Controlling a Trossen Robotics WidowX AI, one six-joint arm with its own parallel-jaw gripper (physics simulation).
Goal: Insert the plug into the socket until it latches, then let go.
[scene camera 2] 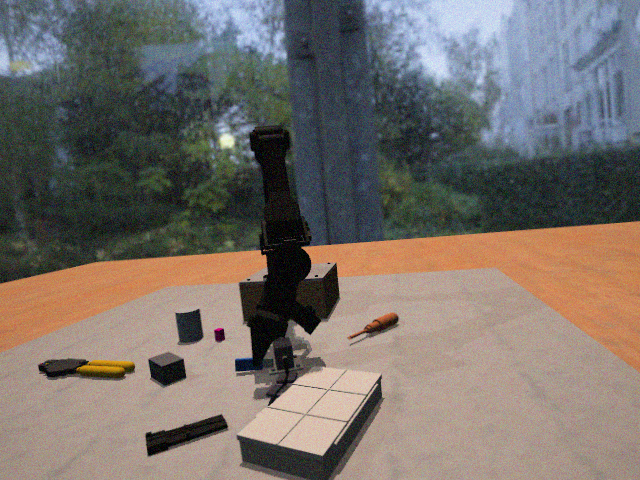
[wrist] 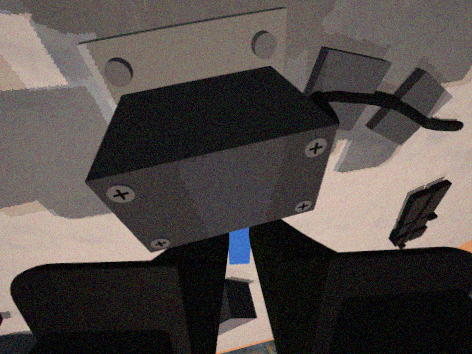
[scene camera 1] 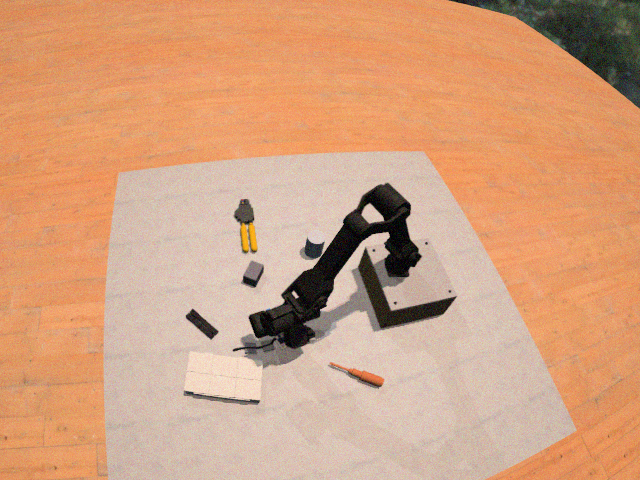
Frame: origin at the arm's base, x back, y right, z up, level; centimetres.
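Where they show: gripper, fingertip midpoint: (scene camera 2: 256, 365); arm's base, link origin: (scene camera 1: 396, 267).
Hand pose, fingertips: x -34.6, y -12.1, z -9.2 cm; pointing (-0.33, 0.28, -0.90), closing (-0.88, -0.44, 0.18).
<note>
Each offset is from my fingertips to the centre of the thing. "pt": to the spot under its first point.
My gripper (wrist: 237, 209) (scene camera 2: 257, 363) (scene camera 1: 272, 319) is low over the mat and shut on the blue plug @(dx -0.1, dy +0.2, dz +0.3 cm) (wrist: 239, 246) (scene camera 2: 244, 364). In the wrist view the plug shows as a short blue strip between the two black fingers. Its far end is hidden behind the socket @(dx +2.8, dy -4.2, dz +1.0 cm) (wrist: 210, 182) (scene camera 2: 284, 352) (scene camera 1: 296, 337), a dark grey box with cross-head screws at its corners. The socket stands on a pale base plate @(pt dx +4.6, dy -5.8, dz -0.8 cm) (wrist: 182, 53) with two round holes. A black cable (wrist: 361, 96) (scene camera 1: 244, 349) runs off from the socket. I cannot tell how deep the plug sits.
A white tiled box @(dx -13.1, dy -17.1, dz +0.6 cm) (scene camera 1: 223, 376) (scene camera 2: 313, 419) lies just in front of the socket. A black bar @(dx -19.6, dy -1.1, dz -0.4 cm) (scene camera 1: 202, 324) (scene camera 2: 186, 433), a dark cube @(dx -5.4, dy +15.4, dz +0.6 cm) (scene camera 1: 253, 272) (scene camera 2: 167, 368), yellow pliers @(pt dx -7.9, dy +32.3, dz +0.4 cm) (scene camera 1: 247, 229) (scene camera 2: 106, 368), a grey cylinder @(dx +13.0, dy +25.5, dz +2.3 cm) (scene camera 1: 314, 244) (scene camera 2: 189, 325) and an orange screwdriver @(dx +21.0, dy -15.9, dz +0.2 cm) (scene camera 1: 361, 375) (scene camera 2: 377, 325) lie around.
</note>
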